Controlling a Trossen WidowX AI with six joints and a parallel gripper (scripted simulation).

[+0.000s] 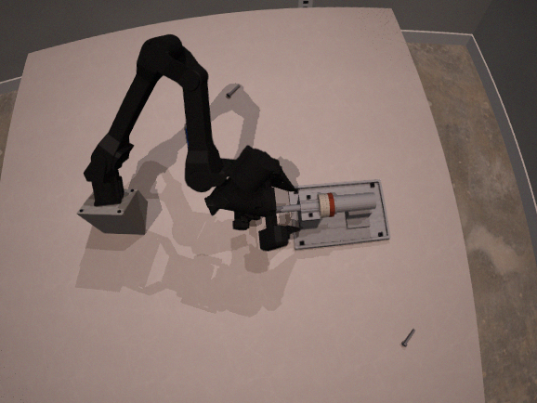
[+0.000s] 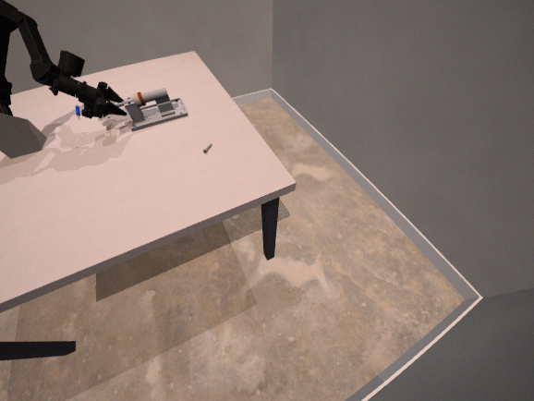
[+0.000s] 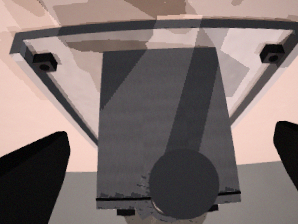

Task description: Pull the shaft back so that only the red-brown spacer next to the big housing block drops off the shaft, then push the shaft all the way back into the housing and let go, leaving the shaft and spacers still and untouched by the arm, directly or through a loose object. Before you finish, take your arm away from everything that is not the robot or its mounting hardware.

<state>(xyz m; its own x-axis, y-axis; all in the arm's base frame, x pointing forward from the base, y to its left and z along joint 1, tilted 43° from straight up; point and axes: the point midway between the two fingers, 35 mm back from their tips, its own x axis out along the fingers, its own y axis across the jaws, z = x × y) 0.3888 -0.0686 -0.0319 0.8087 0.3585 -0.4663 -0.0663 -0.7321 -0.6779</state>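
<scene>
Now: the grey shaft 60 mm ahead of my hand and 10 mm to the right of it. Round my hand: red-brown spacer 100 mm ahead, 10 mm to the right; then blue screwdriver 220 mm to the left, 200 mm behind, 70 mm below; then cream spacer 70 mm ahead, 10 mm to the right.
</scene>
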